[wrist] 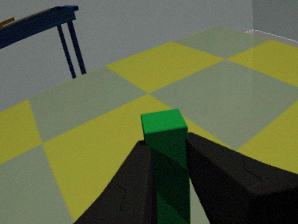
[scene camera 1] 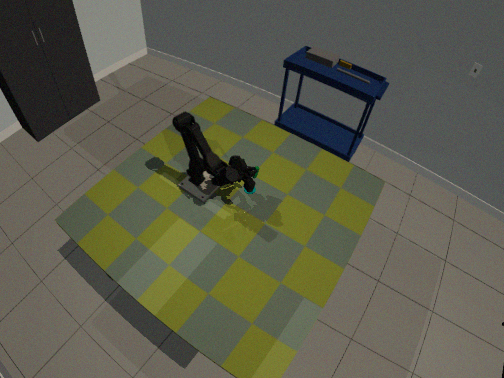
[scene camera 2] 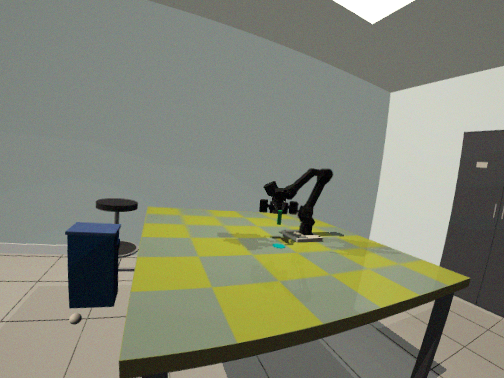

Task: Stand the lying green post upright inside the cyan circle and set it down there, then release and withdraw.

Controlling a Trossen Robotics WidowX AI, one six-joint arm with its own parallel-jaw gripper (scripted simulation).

Scene:
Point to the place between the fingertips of the gripper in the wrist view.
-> At 165,146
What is the gripper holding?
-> A green post.

